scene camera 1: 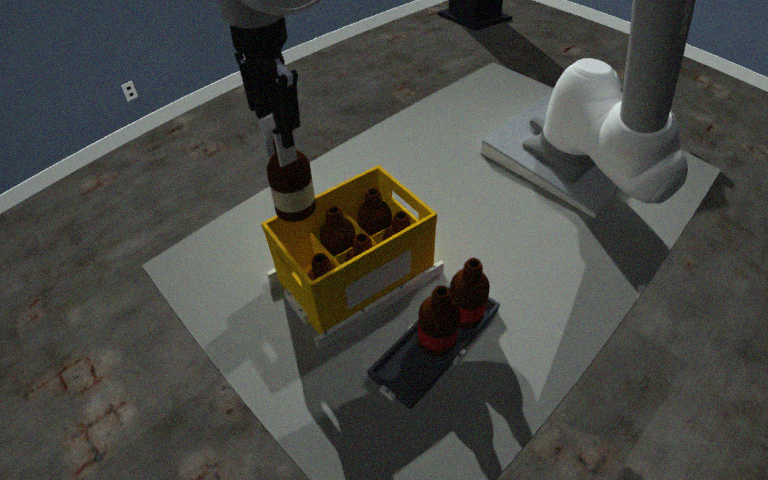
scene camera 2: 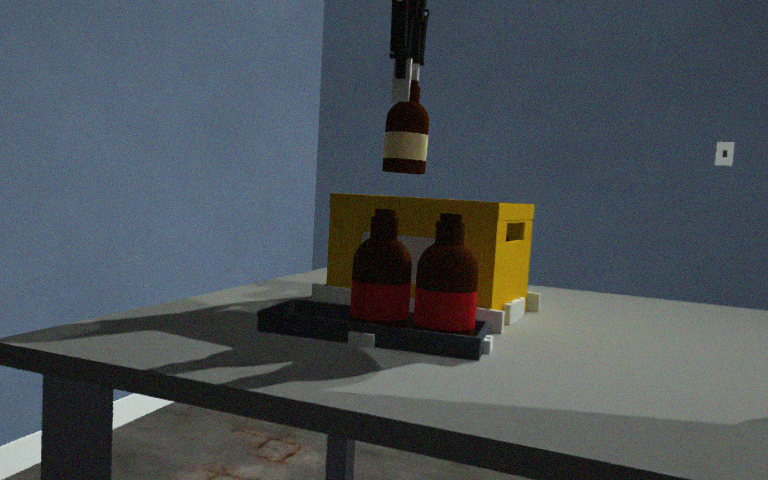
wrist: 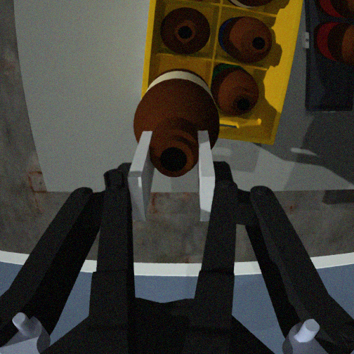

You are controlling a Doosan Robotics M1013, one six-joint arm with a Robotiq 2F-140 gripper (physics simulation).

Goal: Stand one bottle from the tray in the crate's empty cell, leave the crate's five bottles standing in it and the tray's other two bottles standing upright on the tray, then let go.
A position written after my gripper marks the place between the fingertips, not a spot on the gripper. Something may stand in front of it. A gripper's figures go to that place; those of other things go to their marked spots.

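Labels:
Lens distances: my gripper (scene camera 1: 281,157) is 0.80 m from the lens, and a cream-labelled bottle (scene camera 1: 292,190) is likewise 0.80 m from the lens.

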